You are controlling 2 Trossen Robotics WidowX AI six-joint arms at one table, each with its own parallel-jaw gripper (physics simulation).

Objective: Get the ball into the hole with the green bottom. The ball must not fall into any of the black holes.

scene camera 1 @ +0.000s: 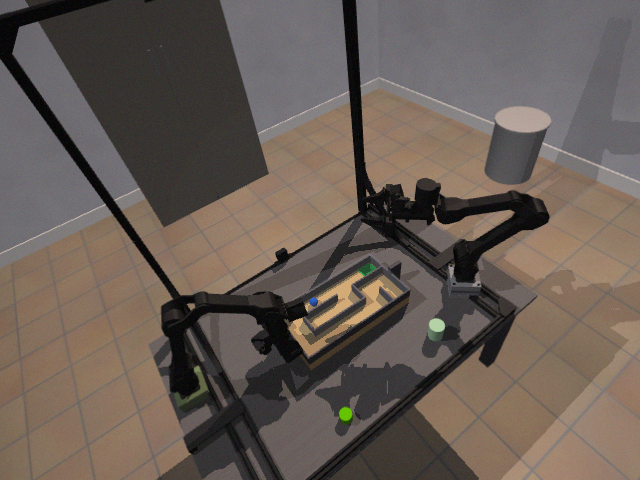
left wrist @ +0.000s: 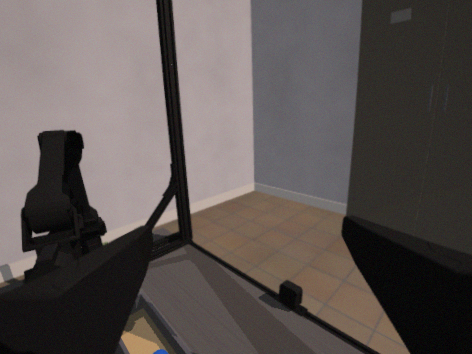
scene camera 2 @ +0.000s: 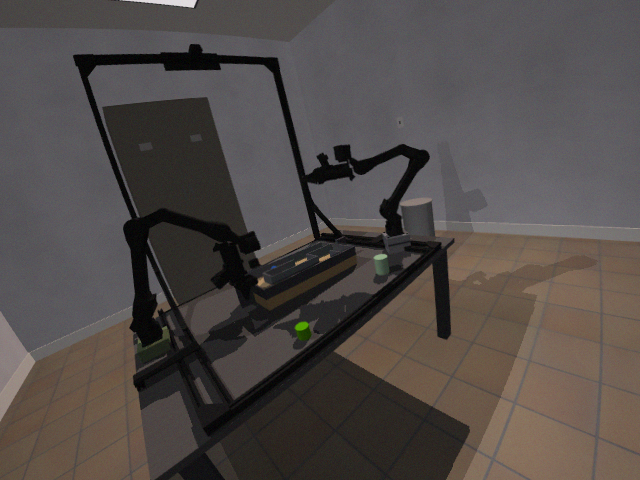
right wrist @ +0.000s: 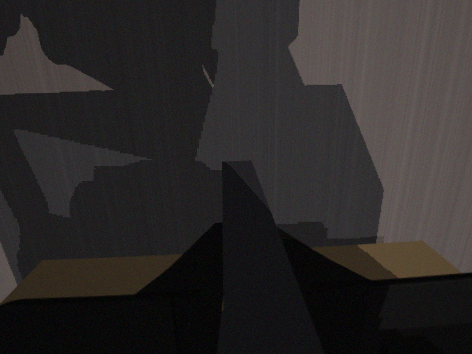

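A blue ball (scene camera 1: 313,301) (scene camera 2: 273,268) (left wrist: 160,352) lies inside the maze box (scene camera 1: 361,329) (scene camera 2: 310,287) (right wrist: 100,275), near its far long wall at the left end. The green-bottomed hole (scene camera 1: 367,269) is in the box's far right corner in scene camera 1. Black holes cannot be made out. My right gripper (scene camera 1: 293,353) (scene camera 2: 249,284) (right wrist: 240,231) points down at the box's left end, shut on its dark upright handle (right wrist: 270,300). Another dark handle (scene camera 1: 396,268) stands at the other end, untouched. My left gripper (scene camera 1: 368,200) (scene camera 2: 306,178) (left wrist: 248,230) is open and empty, high beyond that end.
A bright green cylinder (scene camera 1: 345,414) (scene camera 2: 302,331) stands near the front table edge. A pale green cylinder (scene camera 1: 436,329) (scene camera 2: 381,264) stands right of the box. A black frame post (scene camera 1: 353,103) (scene camera 2: 292,124) rises beside my left gripper. Inner walls divide the box.
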